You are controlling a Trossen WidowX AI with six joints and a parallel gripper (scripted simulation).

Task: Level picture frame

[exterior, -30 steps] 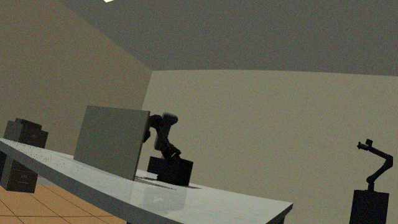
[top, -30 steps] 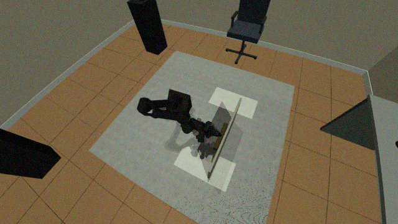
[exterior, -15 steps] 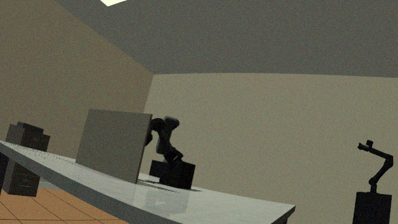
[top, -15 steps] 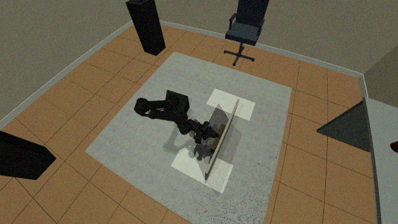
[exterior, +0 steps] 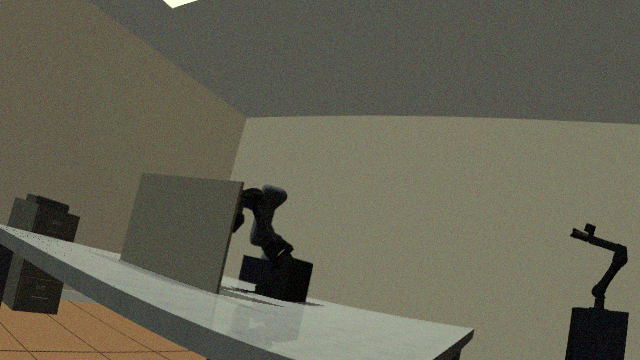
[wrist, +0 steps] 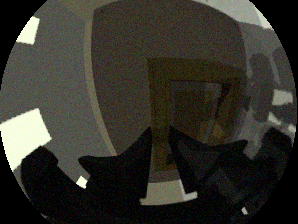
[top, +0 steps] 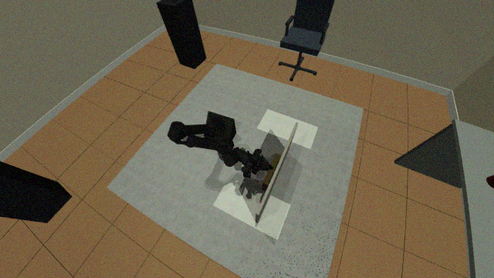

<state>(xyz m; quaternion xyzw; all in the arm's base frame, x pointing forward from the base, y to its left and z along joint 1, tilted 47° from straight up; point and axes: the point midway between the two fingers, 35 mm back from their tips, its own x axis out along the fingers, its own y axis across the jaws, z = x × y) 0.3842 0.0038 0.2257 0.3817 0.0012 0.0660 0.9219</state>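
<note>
Now: the picture frame 50 mm below my gripper tip. The rest, counted from my gripper tip: thin upright wall panel 20 mm ahead, 10 mm to the left, 60 mm below.
</note>
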